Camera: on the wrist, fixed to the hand. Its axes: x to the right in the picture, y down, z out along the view.
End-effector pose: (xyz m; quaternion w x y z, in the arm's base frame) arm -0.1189 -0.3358 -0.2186 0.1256 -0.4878 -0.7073 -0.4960
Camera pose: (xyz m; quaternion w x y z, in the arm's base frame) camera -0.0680 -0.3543 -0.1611 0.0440 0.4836 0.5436 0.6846
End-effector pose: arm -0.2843 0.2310 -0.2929 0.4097 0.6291 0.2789 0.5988
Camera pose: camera -0.3210 0.2003 -0.2300 0.5977 0.4734 0.1057 0.6383
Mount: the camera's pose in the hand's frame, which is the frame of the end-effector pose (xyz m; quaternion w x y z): 0.0025 0.0742 -0.0271 0.9544 -0.2968 -0.0053 -0.0309
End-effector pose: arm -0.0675 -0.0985 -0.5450 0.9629 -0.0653 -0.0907 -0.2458
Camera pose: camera -0.0255 -0.0397 -0.5769 0.8915 -0.3466 -0.0207 -0.2909
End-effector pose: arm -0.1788 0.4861 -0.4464 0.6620 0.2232 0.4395 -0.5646
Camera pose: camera -0.1178 0.5257 -0.4773 0.6830 0.0000 0.5904 -0.4301
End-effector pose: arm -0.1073 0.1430 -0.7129 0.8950 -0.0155 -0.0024 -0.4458
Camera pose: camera -0.0468 0.1849 -0.7418 0.8358 -0.2827 0.1248 -0.4538
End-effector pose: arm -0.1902 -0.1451 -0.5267 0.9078 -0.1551 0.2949 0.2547
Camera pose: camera -0.2419 -0.0949 -0.5591 0.8298 -0.4252 0.1963 0.3034
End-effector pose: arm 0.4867 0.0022 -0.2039 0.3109 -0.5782 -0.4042 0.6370
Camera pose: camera 0.5184 -0.0270 -0.2701 0.1426 -0.6282 -0.5943 0.4814
